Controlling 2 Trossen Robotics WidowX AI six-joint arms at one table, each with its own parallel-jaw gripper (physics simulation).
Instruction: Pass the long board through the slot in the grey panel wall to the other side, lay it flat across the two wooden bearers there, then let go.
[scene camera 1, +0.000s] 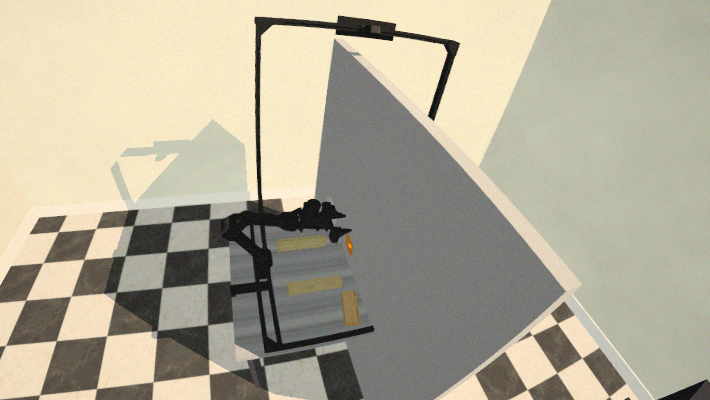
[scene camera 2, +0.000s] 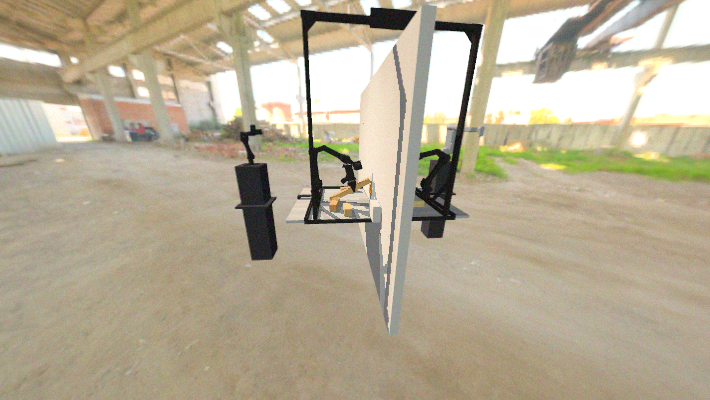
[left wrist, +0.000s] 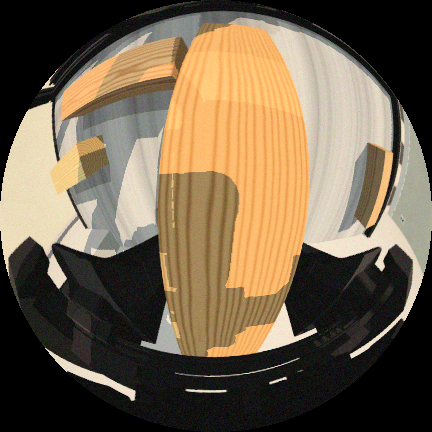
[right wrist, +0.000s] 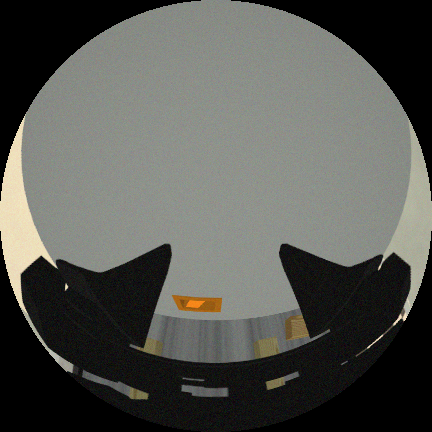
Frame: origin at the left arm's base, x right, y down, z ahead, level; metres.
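Where they show: left gripper, fingertip midpoint: (scene camera 2: 354, 191) (left wrist: 224, 232); right gripper, fingertip midpoint: (scene camera 1: 348, 223) (right wrist: 227, 250); right arm's base, origin of the base link: (scene camera 1: 262, 273) (scene camera 2: 425, 196).
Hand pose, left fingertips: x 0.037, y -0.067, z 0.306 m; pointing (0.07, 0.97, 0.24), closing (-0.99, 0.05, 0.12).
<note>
Things, the pixels of their top centre, and the offset from my left fingertips. "pt": a spot on its surface instead.
- orange frame, surface spot: (right wrist: 218, 305) pt dy -0.018, dx -0.035, dz +0.178 m
- wooden block, middle of its top: (right wrist: 316, 321) (scene camera 1: 350, 305) dy +0.048, dx -0.291, dz +0.250 m
The long board (scene camera 2: 363, 183) (left wrist: 240, 140) is held tilted in scene camera 2, its end towards the wall higher. My left gripper (scene camera 2: 353, 188) (left wrist: 224, 232) is shut on it, a finger at each long edge. The grey panel wall (scene camera 1: 425, 225) (scene camera 2: 382, 120) (right wrist: 215, 150) stands upright between the arms. Its slot has an orange frame (scene camera 1: 347, 239) (right wrist: 218, 305); no board sticks out on the right arm's side. There my right gripper (scene camera 1: 348, 223) (right wrist: 227, 250) is open and empty, facing the wall, above and beside the slot. Two pale wooden bearers (scene camera 1: 302, 243) (scene camera 1: 314, 285) lie apart on the table.
A wooden block (scene camera 1: 351, 308) (right wrist: 296, 327) lies near the wall on the bearers' side. On the left arm's side, wooden blocks (left wrist: 120, 75) (left wrist: 80, 160) (left wrist: 367, 190) lie around the board. A black gantry frame (scene camera 1: 258, 125) (scene camera 2: 308, 100) stands around the table.
</note>
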